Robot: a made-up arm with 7 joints.
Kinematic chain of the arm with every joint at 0, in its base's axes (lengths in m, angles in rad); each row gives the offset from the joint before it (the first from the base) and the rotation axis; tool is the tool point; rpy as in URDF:
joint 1: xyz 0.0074 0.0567 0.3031 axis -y
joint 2: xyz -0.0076 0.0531 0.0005 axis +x
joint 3: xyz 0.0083 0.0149 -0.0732 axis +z
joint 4: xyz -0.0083 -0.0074 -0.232 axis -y
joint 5: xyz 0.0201 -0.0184 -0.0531 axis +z
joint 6: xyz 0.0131 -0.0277 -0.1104 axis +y
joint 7: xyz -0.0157 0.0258 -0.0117 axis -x
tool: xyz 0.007 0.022 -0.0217 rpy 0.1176 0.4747 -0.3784
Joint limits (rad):
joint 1: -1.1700..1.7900
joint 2: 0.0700..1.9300
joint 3: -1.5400..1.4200
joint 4: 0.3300..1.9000
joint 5: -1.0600..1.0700
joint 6: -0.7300..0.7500
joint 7: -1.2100..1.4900
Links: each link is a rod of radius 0.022 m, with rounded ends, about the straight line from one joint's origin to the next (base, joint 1, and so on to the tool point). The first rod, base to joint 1, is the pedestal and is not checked.
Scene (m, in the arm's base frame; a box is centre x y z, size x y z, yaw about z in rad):
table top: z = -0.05
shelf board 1: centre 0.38 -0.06 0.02 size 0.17 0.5 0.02 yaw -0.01
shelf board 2: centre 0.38 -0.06 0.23 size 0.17 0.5 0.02 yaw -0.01
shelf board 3: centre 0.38 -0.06 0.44 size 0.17 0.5 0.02 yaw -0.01
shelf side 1: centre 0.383 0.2 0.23 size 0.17 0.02 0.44 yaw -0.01
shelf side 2: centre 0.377 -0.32 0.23 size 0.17 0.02 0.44 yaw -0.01
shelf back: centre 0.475 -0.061 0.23 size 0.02 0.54 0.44 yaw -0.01
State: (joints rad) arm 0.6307 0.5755 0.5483 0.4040 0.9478 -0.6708 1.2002
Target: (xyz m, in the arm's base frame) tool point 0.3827 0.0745 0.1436
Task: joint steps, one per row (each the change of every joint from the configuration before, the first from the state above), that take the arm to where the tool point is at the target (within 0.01 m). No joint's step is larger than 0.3 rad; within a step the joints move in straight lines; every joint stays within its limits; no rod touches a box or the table.
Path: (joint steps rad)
1: -0.0921 -0.0771 -0.0326 0.2493 0.0204 0.0139 -0.1312
2: -0.0921 -0.0771 -0.0327 0.2494 0.0203 0.0140 -0.1312
3: -0.0921 -0.0771 -0.0326 0.2493 0.0204 0.0139 -0.1312
4: -0.0921 -0.0771 -0.0327 0.2493 0.0204 0.0139 -0.1311
5: -0.0921 -0.0770 -0.0326 0.2494 0.0203 0.0140 -0.1312
6: -0.0920 -0.0771 -0.0326 0.2493 0.0204 0.0139 -0.1312
7: 0.0564 0.0200 -0.1963 -0.0215 -0.0808 -0.0357 0.2567
8: 0.0564 0.0201 -0.1964 -0.0214 -0.0808 -0.0357 0.2568
9: 0.0565 0.0201 -0.1963 -0.0215 -0.0808 -0.0357 0.2567
10: 0.0564 0.0201 -0.1963 -0.0214 -0.0808 -0.0357 0.2568
11: 0.1411 -0.0411 0.0403 -0.2685 0.0092 0.0287 -0.0255
12: 0.1410 -0.0411 0.0403 -0.2685 0.0092 0.0286 -0.0254
13: 0.1411 -0.0411 0.0403 -0.2685 0.0093 0.0287 -0.0255

